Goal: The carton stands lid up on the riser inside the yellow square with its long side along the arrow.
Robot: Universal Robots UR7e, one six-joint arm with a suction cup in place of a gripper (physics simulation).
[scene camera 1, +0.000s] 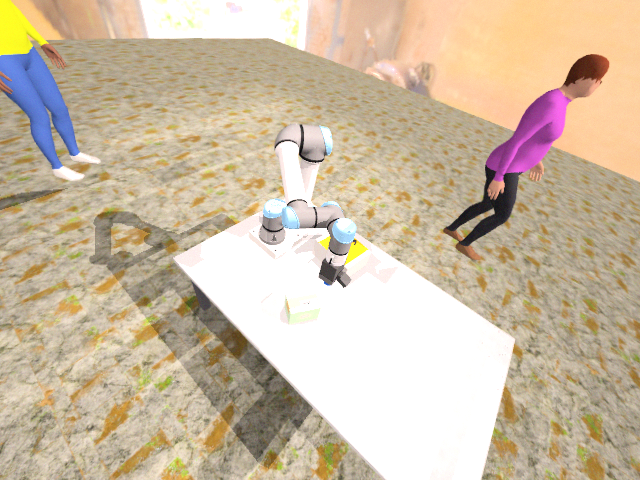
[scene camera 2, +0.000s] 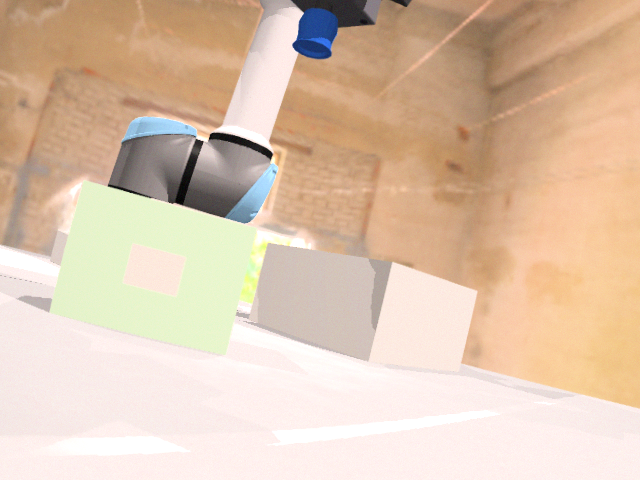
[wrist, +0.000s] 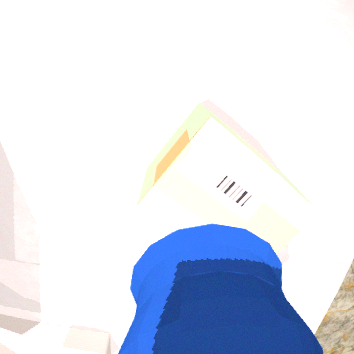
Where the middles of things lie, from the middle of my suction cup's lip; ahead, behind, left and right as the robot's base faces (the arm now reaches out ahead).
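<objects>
As for the carton (scene camera 2: 139, 265), my suction cup is 230 mm above it, 40 mm to the left of it and 70 mm past it. The riser (scene camera 2: 379, 311) is 220 mm below my suction cup, 90 mm behind it and 360 mm to the left of it.
</objects>
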